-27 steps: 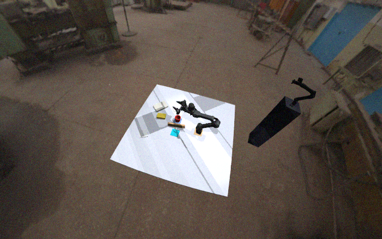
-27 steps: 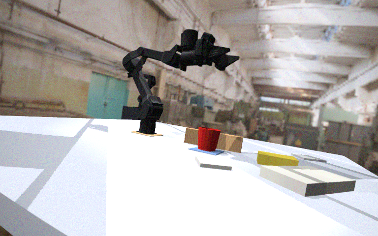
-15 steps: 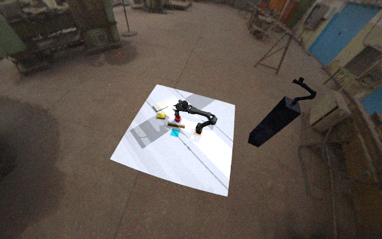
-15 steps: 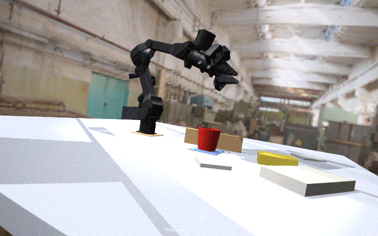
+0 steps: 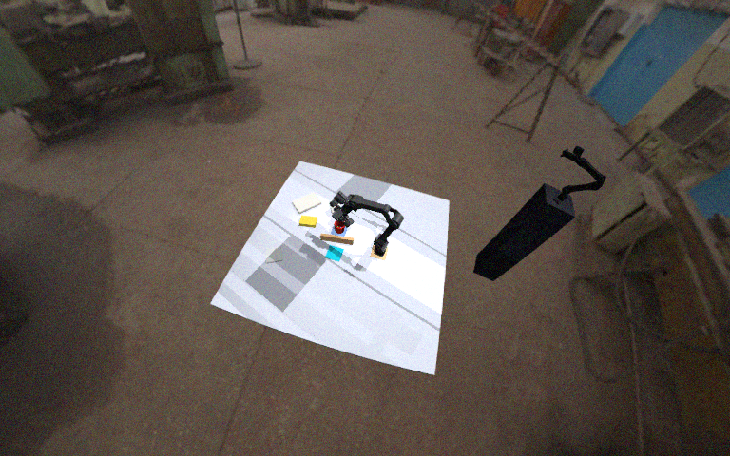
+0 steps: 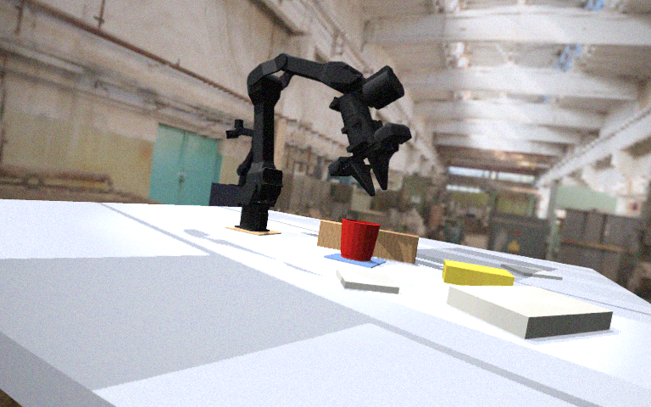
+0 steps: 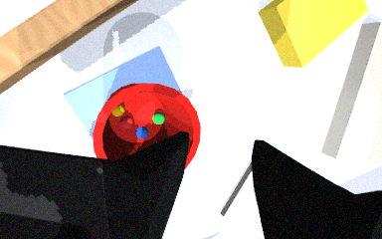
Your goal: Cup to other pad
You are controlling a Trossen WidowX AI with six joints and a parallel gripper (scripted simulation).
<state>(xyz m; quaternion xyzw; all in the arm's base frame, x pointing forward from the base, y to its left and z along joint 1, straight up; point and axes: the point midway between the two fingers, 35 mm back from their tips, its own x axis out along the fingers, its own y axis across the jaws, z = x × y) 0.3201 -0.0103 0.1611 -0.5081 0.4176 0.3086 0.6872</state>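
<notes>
Right now my gripper tip is 10 cm above the red cup, 2 cm past it and 1 cm to the left of it. Also, from my gripper tip: blue pad: 14 cm below, 2 cm behind, 1 cm to the right; green marble: 12 cm below, 1 cm to the right, 1 cm behind; blue marble: 12 cm below, 3 cm behind, 2 cm to the right.
</notes>
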